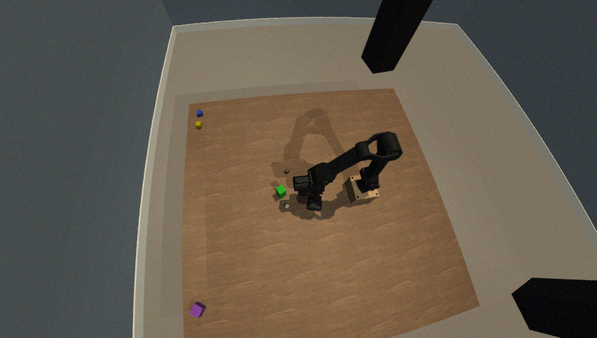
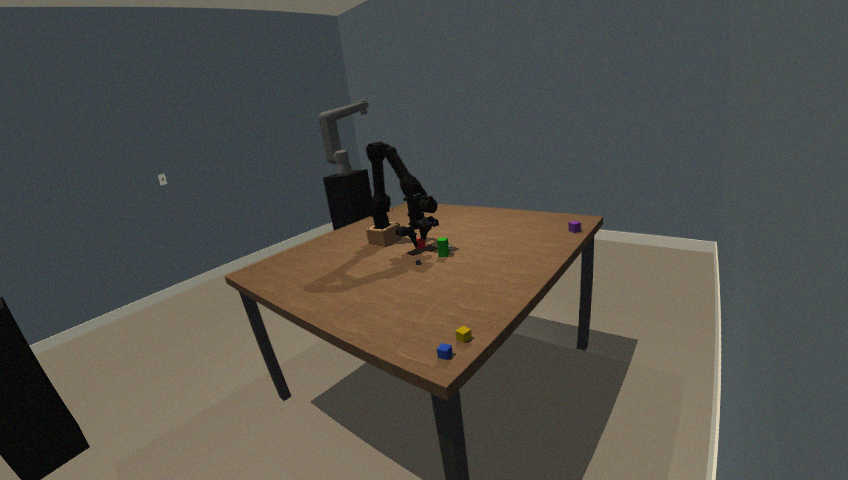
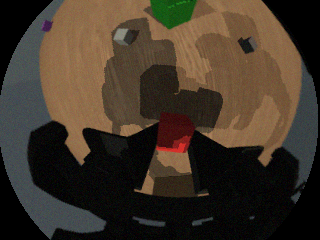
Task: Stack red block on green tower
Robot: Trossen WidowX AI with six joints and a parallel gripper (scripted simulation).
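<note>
My gripper tip is 140 mm short of the small white cube and 10 mm to the right of it. Also, from my gripper tip: red block 10 mm above; purple cube 610 mm ahead, 310 mm to the left, 10 mm above; small grey cube 80 mm ahead, 150 mm to the right.
</note>
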